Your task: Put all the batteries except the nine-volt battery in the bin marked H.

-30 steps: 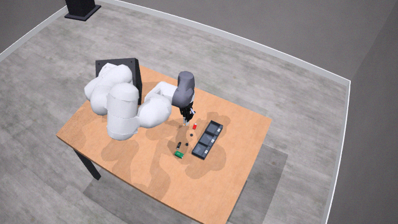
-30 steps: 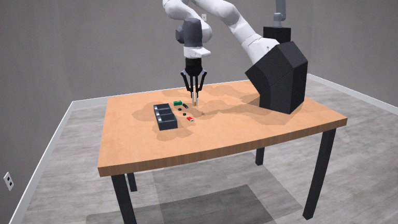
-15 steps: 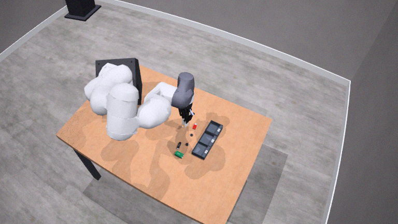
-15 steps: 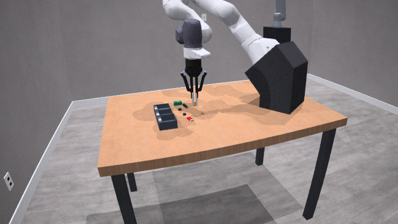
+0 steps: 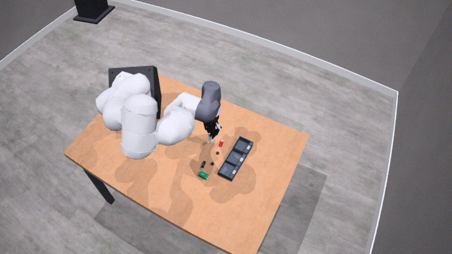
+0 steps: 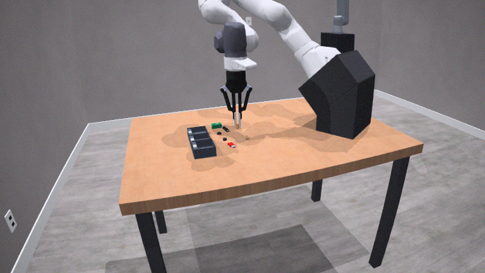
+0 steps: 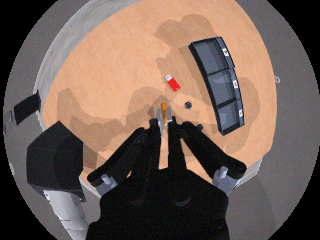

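The orange battery lies 3 cm below my hand. Round my hand: black cylindrical battery: 13 cm to the right, 9 cm below; then green flat board: 19 cm to the right, 9 cm below, 4 cm ahead.
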